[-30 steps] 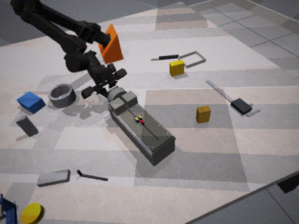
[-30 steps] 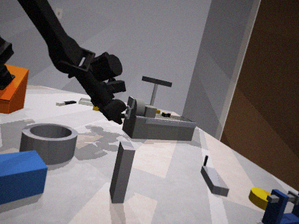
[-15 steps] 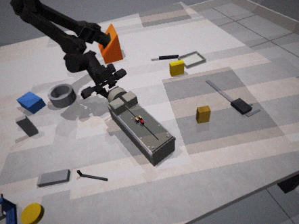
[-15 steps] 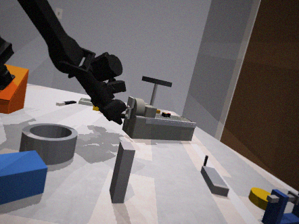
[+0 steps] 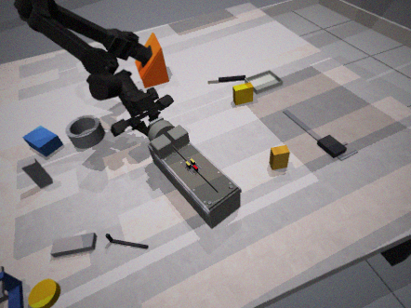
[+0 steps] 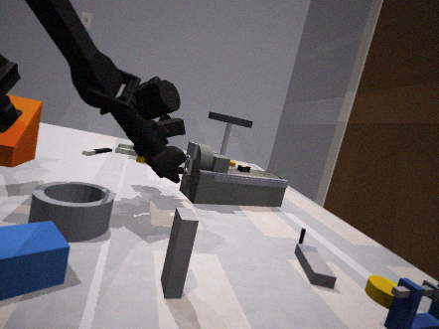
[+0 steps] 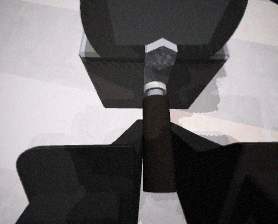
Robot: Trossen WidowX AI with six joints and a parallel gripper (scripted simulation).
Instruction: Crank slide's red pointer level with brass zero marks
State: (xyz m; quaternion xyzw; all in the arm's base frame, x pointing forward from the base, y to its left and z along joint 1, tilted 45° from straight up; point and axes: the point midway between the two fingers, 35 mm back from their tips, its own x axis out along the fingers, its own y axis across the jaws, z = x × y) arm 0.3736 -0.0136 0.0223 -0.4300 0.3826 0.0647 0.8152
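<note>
My gripper tip is now 17 cm short of the red pointer, 8 cm to the right of it and 5 cm below it. Round my gripper tip: black hex key 26 cm ahead, 13 cm to the right, 2 cm below; then dark crank handle 3 cm above, 2 cm behind, 1 cm to the right; then blue block 35 cm to the right, 13 cm behind, 1 cm below.
</note>
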